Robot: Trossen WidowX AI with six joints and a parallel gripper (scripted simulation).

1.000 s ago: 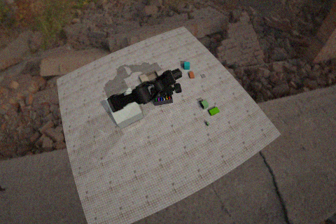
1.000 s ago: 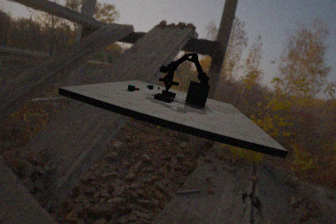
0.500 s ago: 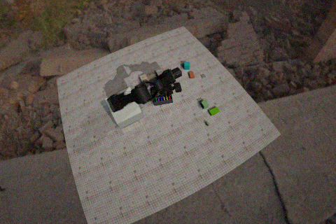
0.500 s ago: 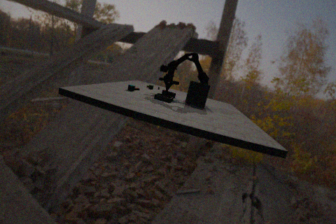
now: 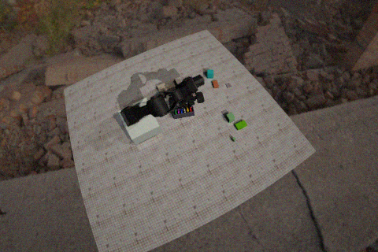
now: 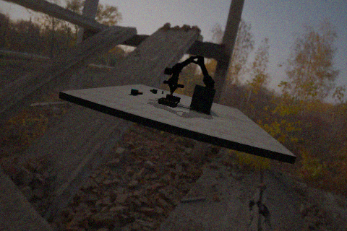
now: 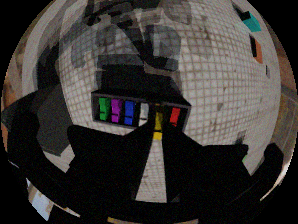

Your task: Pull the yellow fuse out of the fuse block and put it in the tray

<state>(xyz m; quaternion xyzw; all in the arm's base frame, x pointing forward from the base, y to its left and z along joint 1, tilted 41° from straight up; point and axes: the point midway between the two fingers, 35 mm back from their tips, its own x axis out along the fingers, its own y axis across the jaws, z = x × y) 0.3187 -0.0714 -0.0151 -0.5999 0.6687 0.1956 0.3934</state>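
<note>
The tan tray lies 3 cm behind my gripper tip, 22 cm to the left of it and 5 cm below it. From my gripper tip the other things lie so: orange block (26 cm ahead, 11 cm to the left, 5 cm below); then teal block (27 cm ahead, 20 cm to the left, 4 cm below); then yellow fuse (1 cm below).
</note>
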